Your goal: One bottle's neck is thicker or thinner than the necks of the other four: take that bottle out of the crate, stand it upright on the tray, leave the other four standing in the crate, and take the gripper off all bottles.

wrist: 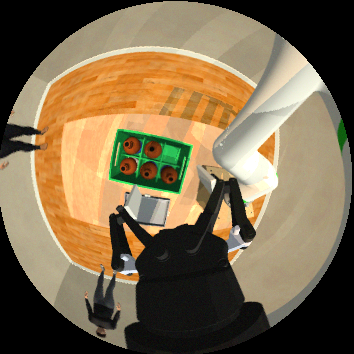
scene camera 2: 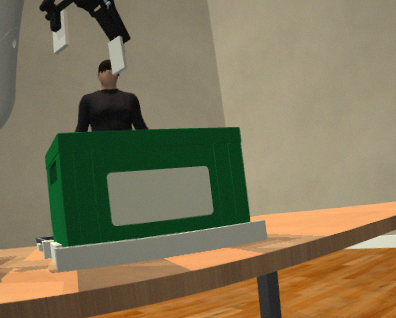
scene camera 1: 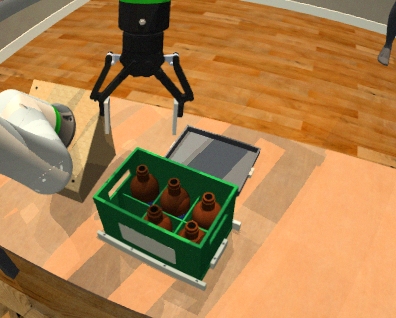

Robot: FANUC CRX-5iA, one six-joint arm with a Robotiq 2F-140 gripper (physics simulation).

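Frame: origin at the arm's base, x back, y right, z up, level; metres.
Where they show: gripper, fingertip midpoint: (wrist: 167, 180) (scene camera 2: 92, 60) (scene camera 1: 140, 130); arm's base, origin of the base link: (scene camera 1: 55, 128).
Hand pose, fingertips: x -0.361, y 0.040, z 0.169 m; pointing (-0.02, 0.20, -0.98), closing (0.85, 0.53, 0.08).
Each offset is from my fingertips to the top centre of the thing. "*": to the spot under its first point.
A green crate @(dy +0.015, dx -0.058, dz -0.143 m) (scene camera 1: 111, 226) (scene camera 2: 150, 150) (wrist: 155, 186) holds five upright brown bottles. Three bottles @(dy -0.029, dx +0.034, dz -0.156 m) (scene camera 1: 144, 187) @(dy -0.030, dx -0.055, dz -0.156 m) (scene camera 1: 175, 201) @(dy -0.030, dx -0.145, dz -0.156 m) (scene camera 1: 206, 214) stand in the row beside the tray. Two bottles @(dy +0.059, dx -0.057, dz -0.156 m) (scene camera 1: 156, 220) @(dy +0.057, dx -0.150, dz -0.156 m) (scene camera 1: 192, 233) stand in the other row, whose compartment nearest the robot base is empty. In the wrist view their necks are too small to compare surely. The grey tray @(* dy -0.299, dx -0.035, dz -0.314 m) (scene camera 1: 215, 155) (wrist: 152, 210) lies flat behind the crate, with no bottle on it. My gripper (scene camera 1: 140, 133) (scene camera 2: 90, 59) (wrist: 167, 180) is open and empty, high above and behind the crate, off all bottles.
Light rails @(dy +0.114, dx -0.060, dz -0.289 m) (scene camera 1: 150, 259) (scene camera 2: 160, 246) run along the crate's foot. A wooden block (scene camera 1: 95, 160) with the robot base stands left of the crate in scene camera 1. The crate's high walls surround the bottles. People stand away from the table.
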